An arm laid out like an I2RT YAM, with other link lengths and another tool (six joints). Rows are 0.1 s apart.
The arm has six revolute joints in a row. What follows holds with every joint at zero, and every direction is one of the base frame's.
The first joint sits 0.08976 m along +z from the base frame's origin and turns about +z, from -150 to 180 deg.
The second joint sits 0.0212 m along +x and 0.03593 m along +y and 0.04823 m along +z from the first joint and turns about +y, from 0 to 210 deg.
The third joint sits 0.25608 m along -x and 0.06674 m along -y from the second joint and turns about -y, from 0 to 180 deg.
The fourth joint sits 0.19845 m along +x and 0.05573 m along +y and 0.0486 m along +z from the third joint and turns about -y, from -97 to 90 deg.
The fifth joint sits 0.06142 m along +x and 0.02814 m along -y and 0.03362 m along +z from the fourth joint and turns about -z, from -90 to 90 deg.
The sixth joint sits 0.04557 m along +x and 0.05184 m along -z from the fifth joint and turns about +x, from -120 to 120 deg.
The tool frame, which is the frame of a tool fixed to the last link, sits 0.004 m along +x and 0.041 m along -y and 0.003 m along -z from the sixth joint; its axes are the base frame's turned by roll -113.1, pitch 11.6 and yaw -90 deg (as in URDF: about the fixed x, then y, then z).
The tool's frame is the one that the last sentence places.
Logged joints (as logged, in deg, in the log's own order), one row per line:
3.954, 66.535, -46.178, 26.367, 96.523, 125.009
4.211, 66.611, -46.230, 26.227, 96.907, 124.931
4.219, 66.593, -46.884, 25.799, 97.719, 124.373
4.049, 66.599, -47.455, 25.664, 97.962, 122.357
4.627, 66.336, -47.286, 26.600, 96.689, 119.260
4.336, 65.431, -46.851, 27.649, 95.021, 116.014
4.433, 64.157, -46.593, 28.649, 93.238, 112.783
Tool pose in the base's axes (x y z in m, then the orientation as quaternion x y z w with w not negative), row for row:
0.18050, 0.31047, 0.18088, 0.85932, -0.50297, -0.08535, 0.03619
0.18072, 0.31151, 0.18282, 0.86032, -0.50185, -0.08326, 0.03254
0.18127, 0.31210, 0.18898, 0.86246, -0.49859, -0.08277, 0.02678
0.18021, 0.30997, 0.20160, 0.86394, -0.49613, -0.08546, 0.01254
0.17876, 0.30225, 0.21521, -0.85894, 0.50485, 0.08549, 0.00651
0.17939, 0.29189, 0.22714, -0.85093, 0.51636, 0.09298, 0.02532
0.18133, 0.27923, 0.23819, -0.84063, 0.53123, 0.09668, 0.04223
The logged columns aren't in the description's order. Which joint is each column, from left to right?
Columns, left to right: joint 5, joint 1, joint 4, joint 6, joint 3, joint 2.
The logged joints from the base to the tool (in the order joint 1, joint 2, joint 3, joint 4, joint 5, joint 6), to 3 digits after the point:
66.535, 125.009, 96.523, -46.178, 3.954, 26.367
66.611, 124.931, 96.907, -46.230, 4.211, 26.227
66.593, 124.373, 97.719, -46.884, 4.219, 25.799
66.599, 122.357, 97.962, -47.455, 4.049, 25.664
66.336, 119.260, 96.689, -47.286, 4.627, 26.600
65.431, 116.014, 95.021, -46.851, 4.336, 27.649
64.157, 112.783, 93.238, -46.593, 4.433, 28.649

